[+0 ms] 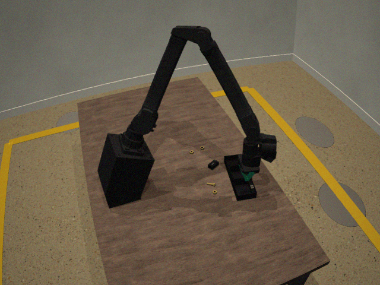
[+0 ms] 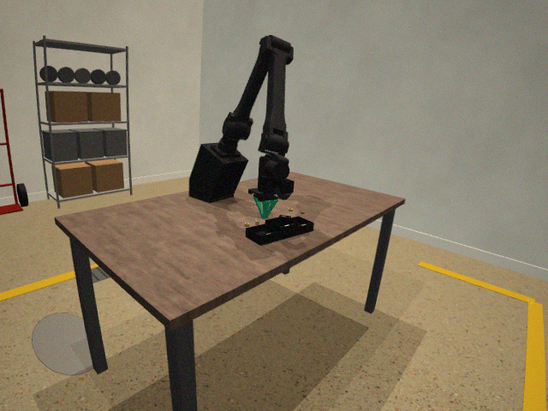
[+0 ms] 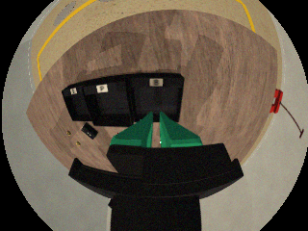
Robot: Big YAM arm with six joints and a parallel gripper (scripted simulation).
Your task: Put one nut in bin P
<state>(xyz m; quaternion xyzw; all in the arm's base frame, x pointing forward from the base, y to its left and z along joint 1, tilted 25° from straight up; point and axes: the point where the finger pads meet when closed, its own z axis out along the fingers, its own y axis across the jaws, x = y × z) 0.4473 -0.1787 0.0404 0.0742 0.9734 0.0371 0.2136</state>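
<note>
Right now my hand is 10 mm short of the bin, 80 mm to the right of it and 60 mm above it. The rest, counted from my hand: brass bolt: 120 mm behind, 90 mm to the left, 80 mm below; then small black block: 60 mm behind, 210 mm to the left, 70 mm below.
</note>
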